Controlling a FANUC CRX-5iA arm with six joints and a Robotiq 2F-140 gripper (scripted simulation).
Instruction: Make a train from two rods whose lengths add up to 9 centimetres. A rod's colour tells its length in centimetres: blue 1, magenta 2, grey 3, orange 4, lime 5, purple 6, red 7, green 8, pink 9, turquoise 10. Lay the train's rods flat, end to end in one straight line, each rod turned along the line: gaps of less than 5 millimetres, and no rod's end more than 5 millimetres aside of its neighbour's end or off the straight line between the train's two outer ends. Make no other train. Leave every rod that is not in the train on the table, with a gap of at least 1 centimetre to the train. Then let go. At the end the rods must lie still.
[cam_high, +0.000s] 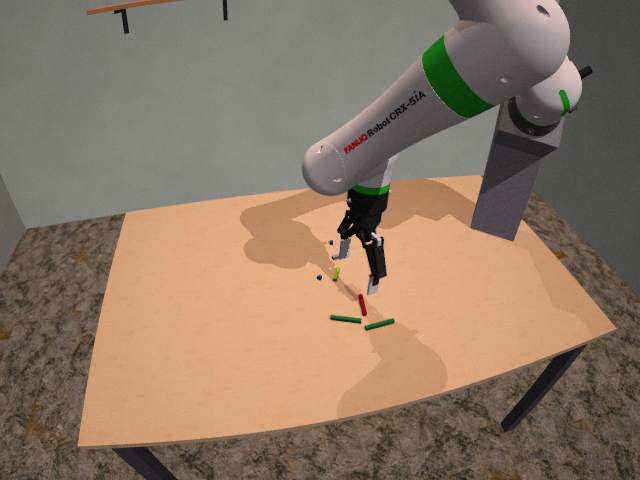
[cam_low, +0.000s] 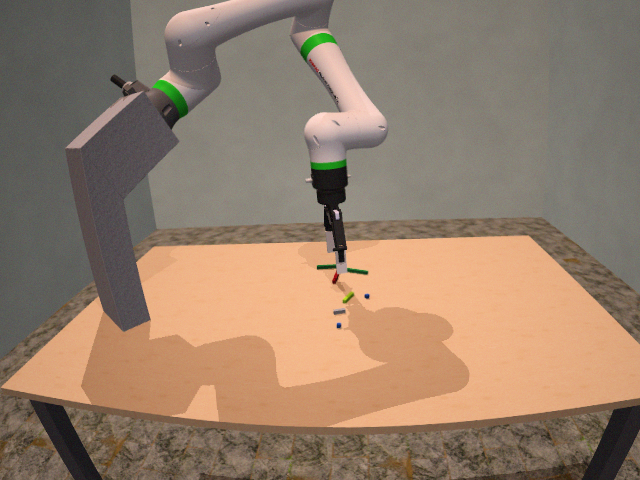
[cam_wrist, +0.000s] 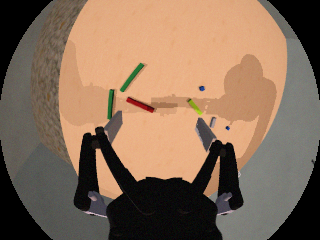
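Right now my hand is 5 cm short of the lime rod, 8 cm to the left of it and 8 cm above it. Round my hand: red rod: 2 cm behind, 4 cm to the left, 8 cm below; then grey rod: 4 cm ahead, 15 cm to the right, 8 cm below.
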